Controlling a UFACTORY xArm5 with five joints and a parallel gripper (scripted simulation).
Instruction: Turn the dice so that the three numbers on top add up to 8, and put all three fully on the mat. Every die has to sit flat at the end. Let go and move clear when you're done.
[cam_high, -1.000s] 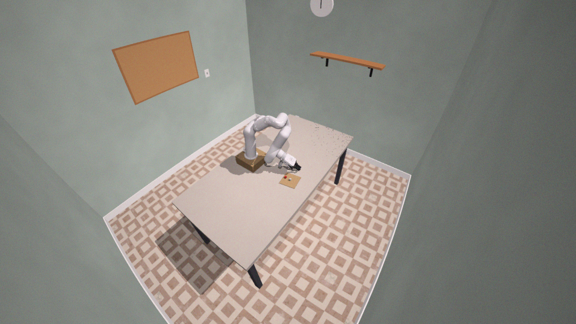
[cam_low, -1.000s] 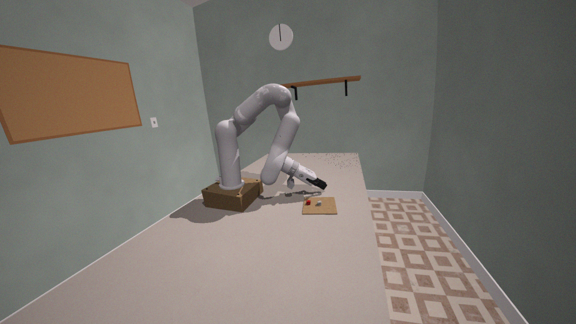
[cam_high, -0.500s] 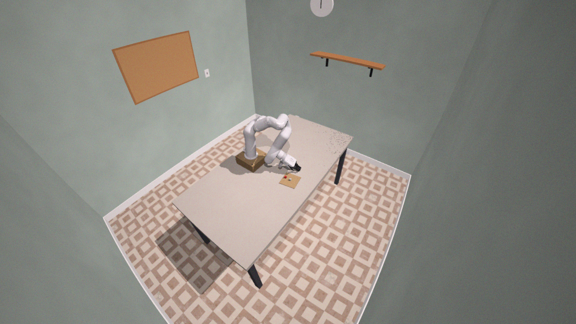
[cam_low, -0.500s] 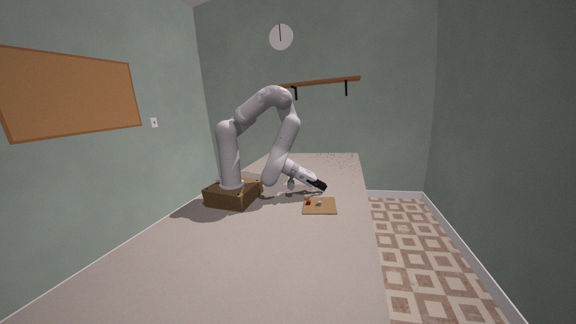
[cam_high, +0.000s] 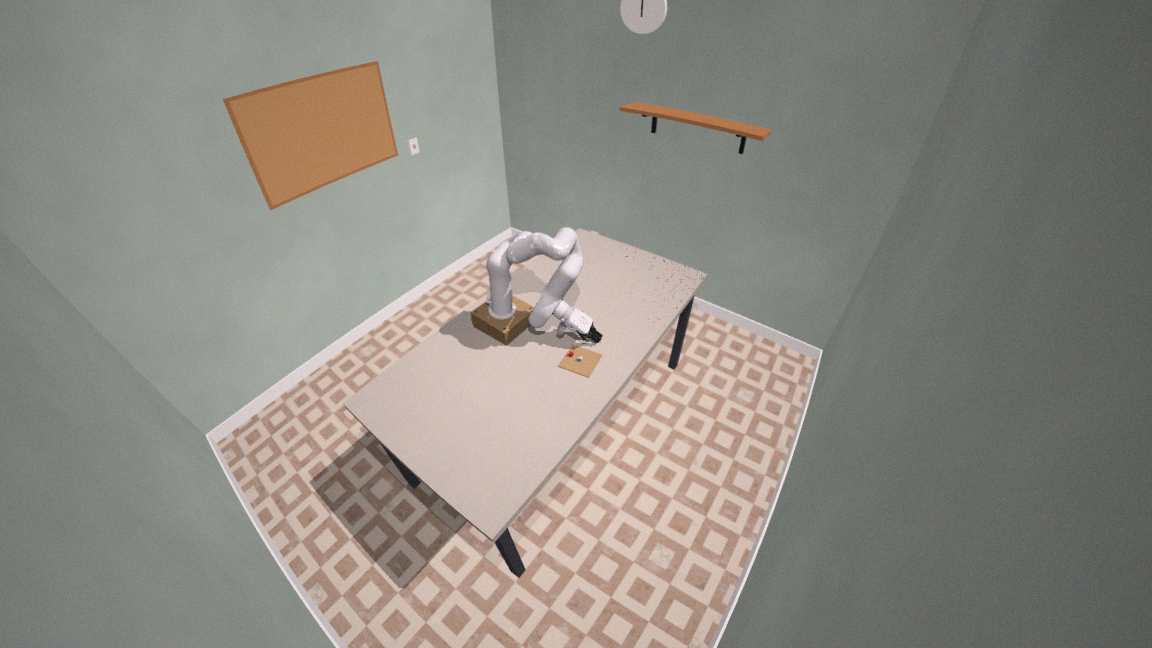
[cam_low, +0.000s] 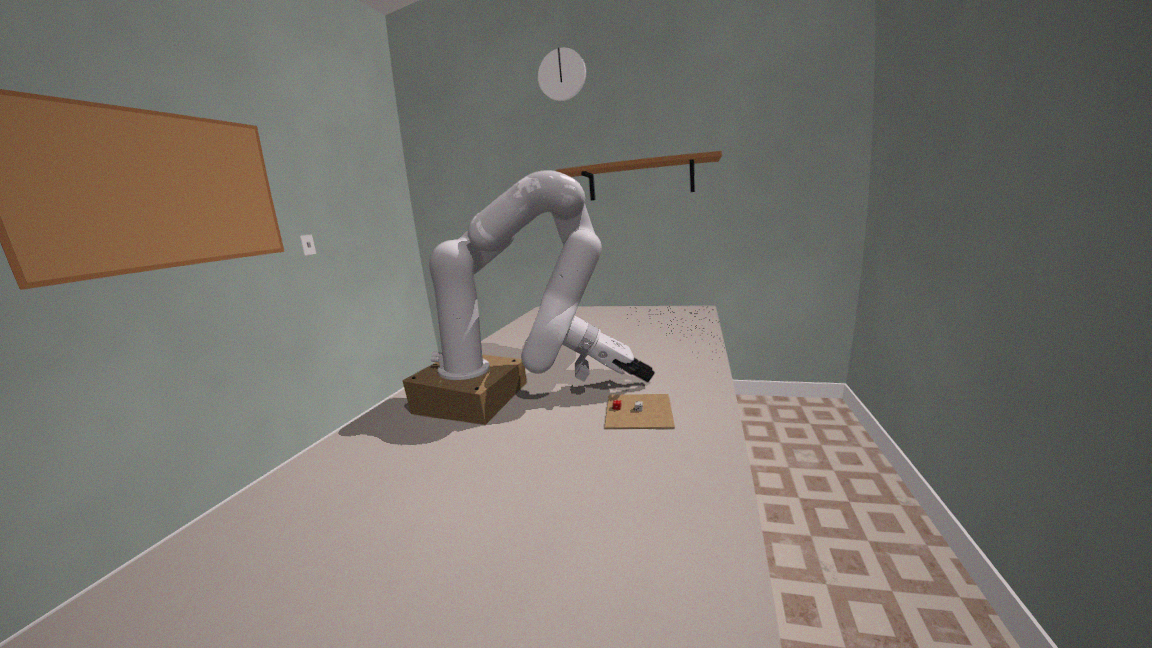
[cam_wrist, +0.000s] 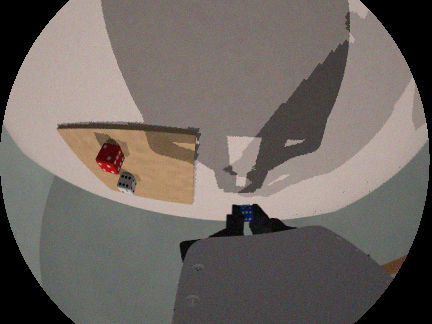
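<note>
Right now the blue die is 1 cm below my hand and 1 cm ahead of it. The rest, counted from my hand: tan mat: 13 cm to the right, 3 cm below, 1 cm behind; white die: 13 cm to the right, 2 cm below, 1 cm behind; red die: 13 cm to the right, 6 cm behind, 2 cm below.
</note>
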